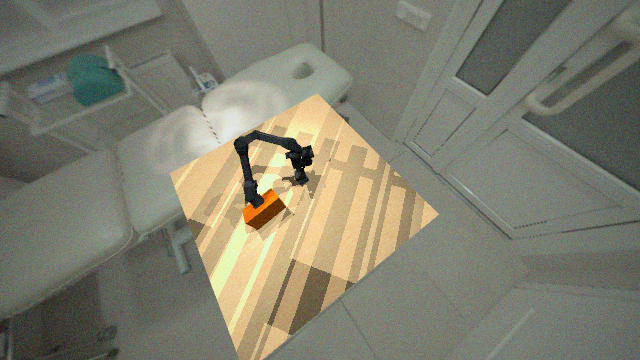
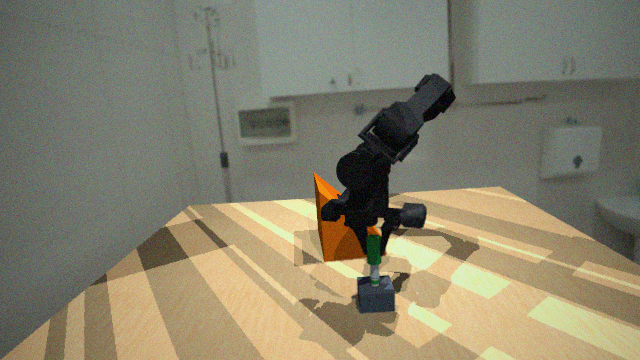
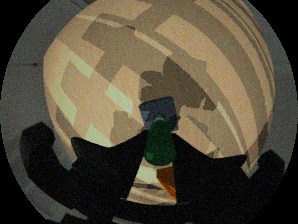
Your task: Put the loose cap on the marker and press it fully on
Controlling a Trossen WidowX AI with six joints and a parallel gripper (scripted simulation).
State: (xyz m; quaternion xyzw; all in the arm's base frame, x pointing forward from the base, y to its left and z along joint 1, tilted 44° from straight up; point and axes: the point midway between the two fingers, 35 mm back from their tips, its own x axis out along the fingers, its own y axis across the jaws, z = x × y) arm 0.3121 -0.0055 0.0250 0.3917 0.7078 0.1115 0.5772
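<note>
Now: gripper tip 90 mm above the grey-blue holder block. Also, from my gripper tip: green cap (10 mm above).
</note>
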